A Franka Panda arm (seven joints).
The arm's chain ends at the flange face. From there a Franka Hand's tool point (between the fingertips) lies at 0.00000 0.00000 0.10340 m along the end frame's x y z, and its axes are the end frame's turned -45 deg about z.
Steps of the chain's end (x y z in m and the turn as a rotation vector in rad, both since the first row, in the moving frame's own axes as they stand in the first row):
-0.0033 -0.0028 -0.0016 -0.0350 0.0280 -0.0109
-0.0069 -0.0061 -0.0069 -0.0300 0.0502 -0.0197
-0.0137 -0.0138 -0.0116 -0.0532 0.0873 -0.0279
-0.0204 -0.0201 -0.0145 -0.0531 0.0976 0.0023
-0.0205 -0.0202 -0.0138 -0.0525 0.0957 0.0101
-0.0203 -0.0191 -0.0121 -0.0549 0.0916 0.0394
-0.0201 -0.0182 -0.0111 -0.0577 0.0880 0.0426
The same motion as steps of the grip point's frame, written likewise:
-0.0008 0.0003 -0.0017 -0.0445 -0.0049 -0.0109
0.0010 -0.0033 -0.0071 -0.0567 0.0143 -0.0197
0.0027 -0.0092 -0.0121 -0.0993 0.0241 -0.0279
0.0030 -0.0176 -0.0151 -0.1066 0.0315 0.0023
0.0029 -0.0179 -0.0144 -0.1048 0.0305 0.0101
0.0016 -0.0171 -0.0127 -0.1036 0.0260 0.0394
0.0006 -0.0164 -0.0117 -0.1030 0.0214 0.0426

